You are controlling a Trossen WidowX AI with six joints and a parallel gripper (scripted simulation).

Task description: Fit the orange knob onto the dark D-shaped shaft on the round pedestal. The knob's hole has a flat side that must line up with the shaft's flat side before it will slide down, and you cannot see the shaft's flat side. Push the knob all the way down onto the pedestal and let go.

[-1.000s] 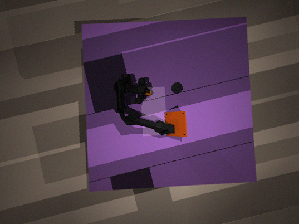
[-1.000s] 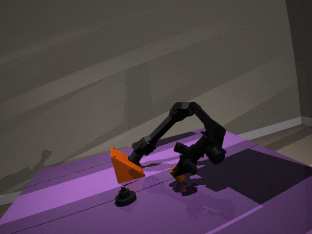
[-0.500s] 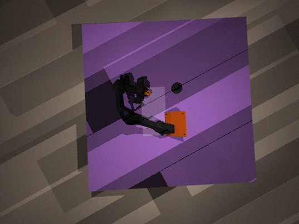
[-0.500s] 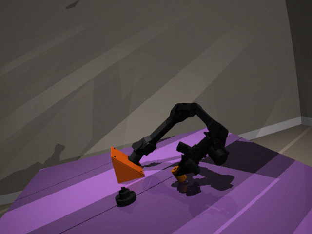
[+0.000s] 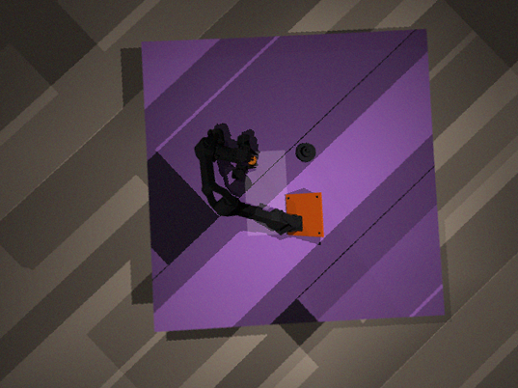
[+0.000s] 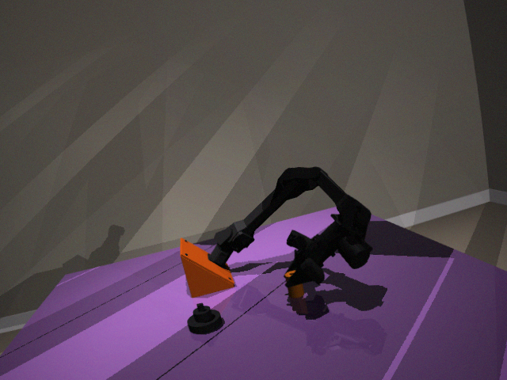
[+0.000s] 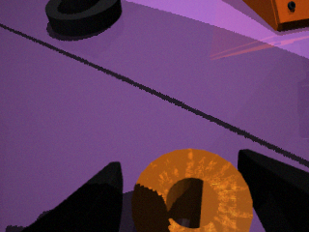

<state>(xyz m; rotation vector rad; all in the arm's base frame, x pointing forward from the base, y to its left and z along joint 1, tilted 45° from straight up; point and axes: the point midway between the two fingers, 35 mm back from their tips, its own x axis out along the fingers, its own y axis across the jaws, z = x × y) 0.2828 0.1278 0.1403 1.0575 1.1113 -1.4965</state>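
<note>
My gripper tip is now 2 cm to the right of the orange knob and 1 cm above it. The rest, counted from my gripper tip: shaft pedestal (4 cm ahead, 22 cm to the right, 1 cm below).
</note>
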